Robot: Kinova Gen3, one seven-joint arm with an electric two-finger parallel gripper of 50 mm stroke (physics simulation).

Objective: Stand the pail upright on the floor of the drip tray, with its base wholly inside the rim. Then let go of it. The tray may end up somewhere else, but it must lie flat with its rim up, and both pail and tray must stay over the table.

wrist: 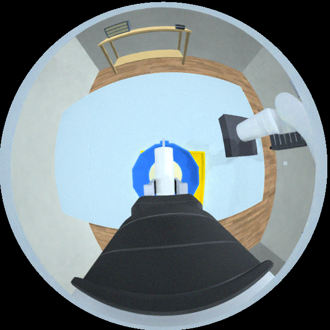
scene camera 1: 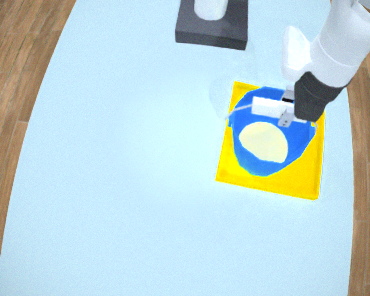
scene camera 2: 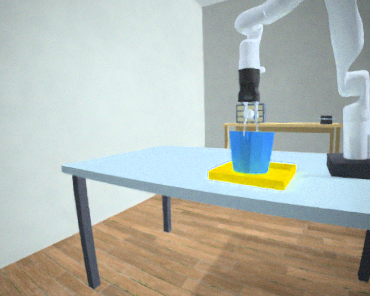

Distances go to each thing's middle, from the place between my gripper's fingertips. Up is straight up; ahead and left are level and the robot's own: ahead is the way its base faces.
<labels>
Right now my hand is 30 mm past the yellow drip tray [scene camera 1: 301,178], 30 mm to the right of it and 190 mm above it.
</labels>
